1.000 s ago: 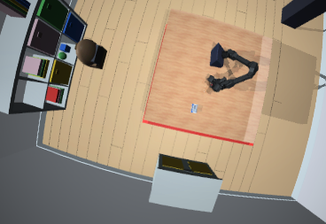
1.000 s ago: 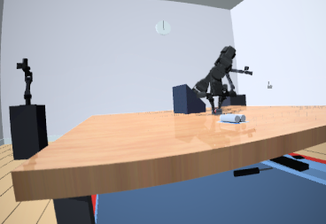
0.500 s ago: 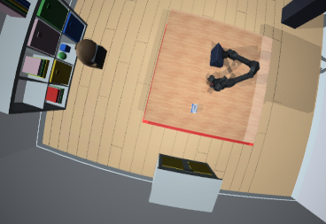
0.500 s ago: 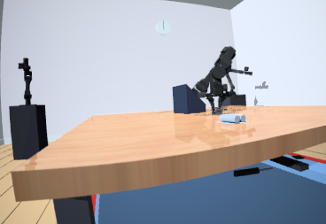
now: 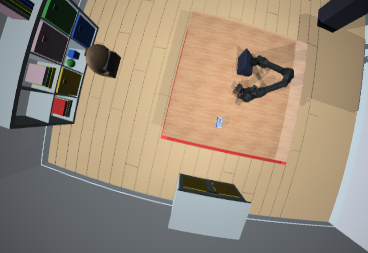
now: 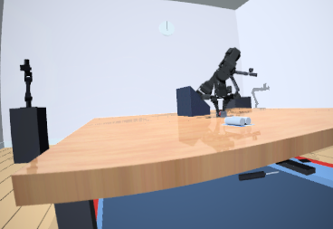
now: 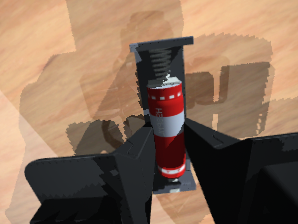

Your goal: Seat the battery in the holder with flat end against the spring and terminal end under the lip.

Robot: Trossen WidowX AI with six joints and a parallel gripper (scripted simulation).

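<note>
The battery is 1 cm above my gripper tip.
</note>
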